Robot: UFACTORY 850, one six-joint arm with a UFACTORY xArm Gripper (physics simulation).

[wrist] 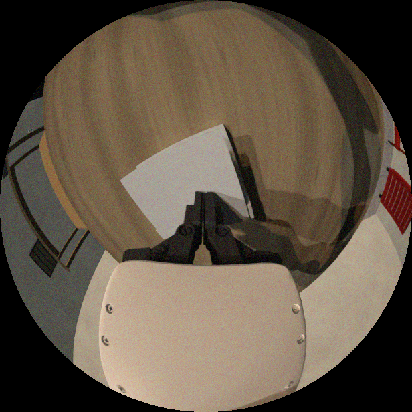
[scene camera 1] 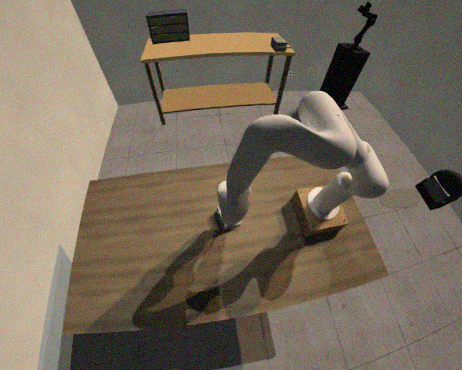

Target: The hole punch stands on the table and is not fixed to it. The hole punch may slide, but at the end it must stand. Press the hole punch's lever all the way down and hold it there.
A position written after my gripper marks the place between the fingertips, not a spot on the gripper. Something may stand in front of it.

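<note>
Wrist camera: a grey lever (wrist: 162, 187) is visible, together with my gripper (wrist: 203, 204).
</note>
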